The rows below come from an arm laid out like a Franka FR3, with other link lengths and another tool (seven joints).
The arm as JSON. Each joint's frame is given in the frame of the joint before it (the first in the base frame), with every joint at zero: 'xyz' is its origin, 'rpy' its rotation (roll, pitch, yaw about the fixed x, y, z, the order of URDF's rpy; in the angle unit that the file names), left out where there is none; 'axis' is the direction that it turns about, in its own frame. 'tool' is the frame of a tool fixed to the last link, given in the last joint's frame.
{
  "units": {
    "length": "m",
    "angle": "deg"
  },
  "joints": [
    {
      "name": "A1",
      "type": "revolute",
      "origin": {
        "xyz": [
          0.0,
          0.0,
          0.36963
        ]
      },
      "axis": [
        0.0,
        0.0,
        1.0
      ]
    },
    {
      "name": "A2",
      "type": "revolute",
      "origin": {
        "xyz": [
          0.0,
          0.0,
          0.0
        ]
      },
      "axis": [
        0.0,
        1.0,
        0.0
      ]
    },
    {
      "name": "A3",
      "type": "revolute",
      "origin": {
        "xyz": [
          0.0,
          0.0,
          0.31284
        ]
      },
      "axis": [
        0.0,
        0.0,
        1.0
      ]
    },
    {
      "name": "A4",
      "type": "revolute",
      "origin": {
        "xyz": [
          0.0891,
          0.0,
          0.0
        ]
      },
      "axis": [
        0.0,
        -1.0,
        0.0
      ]
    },
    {
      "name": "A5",
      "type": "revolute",
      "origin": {
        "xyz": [
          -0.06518,
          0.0,
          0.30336
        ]
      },
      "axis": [
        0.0,
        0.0,
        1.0
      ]
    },
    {
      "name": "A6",
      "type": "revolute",
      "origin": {
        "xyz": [
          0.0,
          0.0,
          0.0
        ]
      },
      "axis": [
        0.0,
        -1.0,
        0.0
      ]
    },
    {
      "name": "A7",
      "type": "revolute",
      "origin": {
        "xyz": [
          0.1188,
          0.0,
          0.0
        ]
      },
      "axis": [
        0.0,
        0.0,
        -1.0
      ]
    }
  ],
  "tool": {
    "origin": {
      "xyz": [
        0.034,
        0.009,
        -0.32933
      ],
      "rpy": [
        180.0,
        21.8,
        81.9
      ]
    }
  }
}
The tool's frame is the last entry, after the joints.
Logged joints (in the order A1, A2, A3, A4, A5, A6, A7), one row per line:
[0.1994 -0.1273 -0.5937 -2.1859 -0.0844 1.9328 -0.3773]
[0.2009 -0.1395 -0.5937 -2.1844 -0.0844 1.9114 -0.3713]
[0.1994 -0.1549 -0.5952 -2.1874 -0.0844 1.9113 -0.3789]
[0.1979 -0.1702 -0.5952 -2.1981 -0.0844 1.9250 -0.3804]
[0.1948 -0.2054 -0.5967 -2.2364 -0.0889 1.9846 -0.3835]
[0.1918 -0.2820 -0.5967 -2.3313 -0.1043 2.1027 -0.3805]
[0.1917 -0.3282 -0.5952 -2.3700 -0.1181 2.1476 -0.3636]
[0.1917 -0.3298 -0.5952 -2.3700 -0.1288 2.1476 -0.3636]
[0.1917 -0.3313 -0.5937 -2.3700 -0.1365 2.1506 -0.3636]
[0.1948 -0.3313 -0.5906 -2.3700 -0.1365 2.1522 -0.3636]
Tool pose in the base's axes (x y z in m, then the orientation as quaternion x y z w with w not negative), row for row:
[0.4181 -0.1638 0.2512 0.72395 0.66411 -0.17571 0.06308]
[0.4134 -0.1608 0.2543 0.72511 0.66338 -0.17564 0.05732]
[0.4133 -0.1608 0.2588 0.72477 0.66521 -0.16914 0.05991]
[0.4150 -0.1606 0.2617 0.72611 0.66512 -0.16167 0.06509]
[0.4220 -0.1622 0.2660 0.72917 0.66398 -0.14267 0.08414]
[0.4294 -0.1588 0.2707 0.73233 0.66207 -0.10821 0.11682]
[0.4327 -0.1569 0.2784 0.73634 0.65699 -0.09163 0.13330]
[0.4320 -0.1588 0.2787 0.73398 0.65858 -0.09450 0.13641]
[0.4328 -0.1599 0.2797 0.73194 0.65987 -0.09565 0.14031]
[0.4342 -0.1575 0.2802 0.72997 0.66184 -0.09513 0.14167]
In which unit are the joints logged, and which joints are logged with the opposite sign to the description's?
The joints are logged in radians. Opposite sign: none.
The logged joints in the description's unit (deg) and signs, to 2 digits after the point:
[11.42 -7.29 -34.02 -125.24 -4.84 110.74 -21.62]
[11.51 -7.99 -34.02 -125.16 -4.84 109.52 -21.27]
[11.42 -8.88 -34.10 -125.33 -4.84 109.51 -21.71]
[11.34 -9.75 -34.10 -125.94 -4.84 110.29 -21.80]
[11.16 -11.77 -34.19 -128.14 -5.09 113.71 -21.97]
[10.99 -16.16 -34.19 -133.57 -5.98 120.48 -21.80]
[10.98 -18.80 -34.10 -135.79 -6.77 123.05 -20.83]
[10.98 -18.90 -34.10 -135.79 -7.38 123.05 -20.83]
[10.98 -18.98 -34.02 -135.79 -7.82 123.22 -20.83]
[11.16 -18.98 -33.84 -135.79 -7.82 123.31 -20.83]

